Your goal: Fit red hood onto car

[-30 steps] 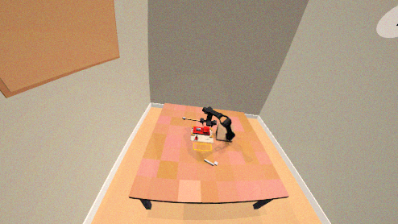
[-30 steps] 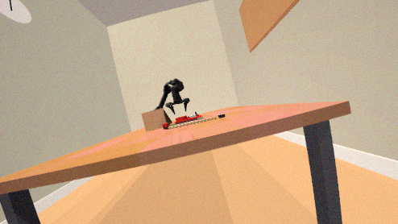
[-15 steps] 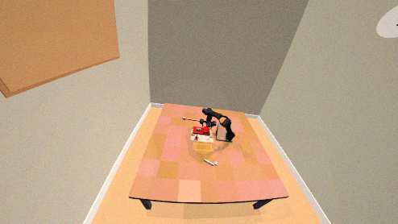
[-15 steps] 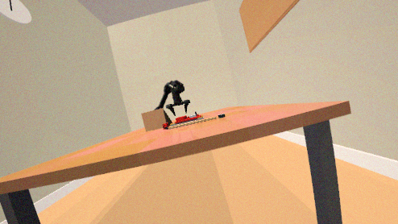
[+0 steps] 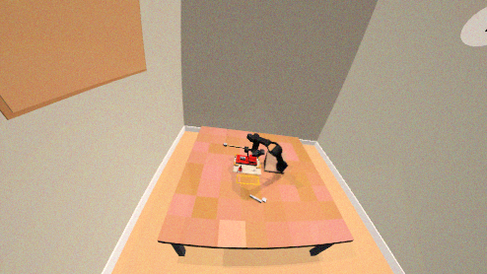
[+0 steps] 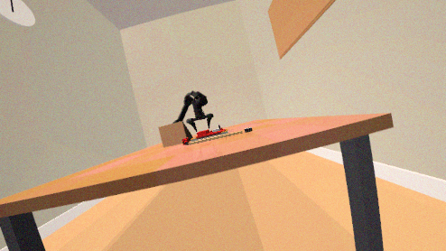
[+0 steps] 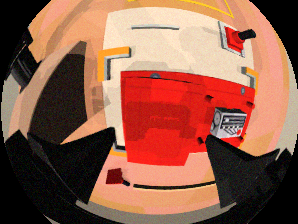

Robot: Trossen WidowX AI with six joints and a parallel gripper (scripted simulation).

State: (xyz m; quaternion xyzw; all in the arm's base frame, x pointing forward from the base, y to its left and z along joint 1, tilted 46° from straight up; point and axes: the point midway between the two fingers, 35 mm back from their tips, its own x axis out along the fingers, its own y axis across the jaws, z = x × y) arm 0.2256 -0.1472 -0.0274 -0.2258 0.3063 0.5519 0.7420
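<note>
Now: the red hood 20 mm below my gripper tip. The rest, counted from my gripper tip: pale jig (60 mm ahead, 40 mm below, 20 mm to the left); engine (90 mm ahead, 30 mm below, 10 mm to the right); grey bolt-like part (410 mm to the left, 50 mm below, 50 mm ahead).
</note>
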